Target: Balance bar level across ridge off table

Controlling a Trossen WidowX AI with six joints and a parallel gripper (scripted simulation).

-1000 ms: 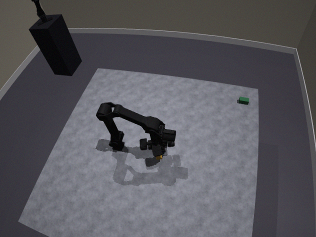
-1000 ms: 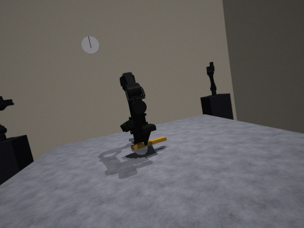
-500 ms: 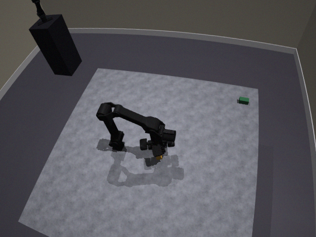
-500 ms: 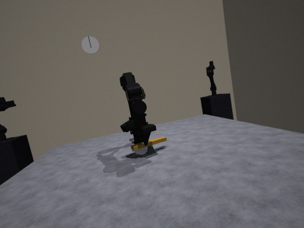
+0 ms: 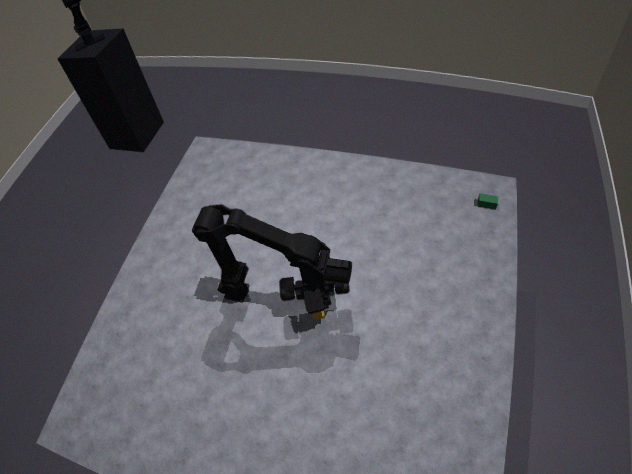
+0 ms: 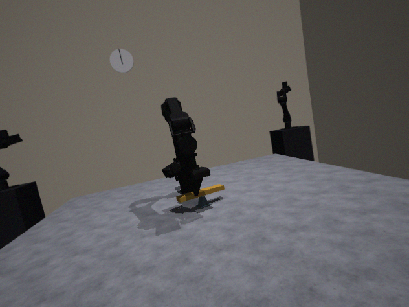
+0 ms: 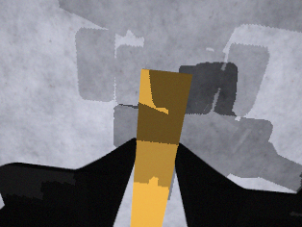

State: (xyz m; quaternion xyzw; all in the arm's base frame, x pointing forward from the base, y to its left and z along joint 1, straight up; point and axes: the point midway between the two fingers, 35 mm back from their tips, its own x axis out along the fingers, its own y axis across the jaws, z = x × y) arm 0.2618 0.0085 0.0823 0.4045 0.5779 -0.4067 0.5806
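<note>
My gripper tip is 1 cm past the yellow bar and 3 cm to the right of it. The rest, counted from my gripper tip: green block (48 cm ahead, 49 cm to the left, 3 cm below).
</note>
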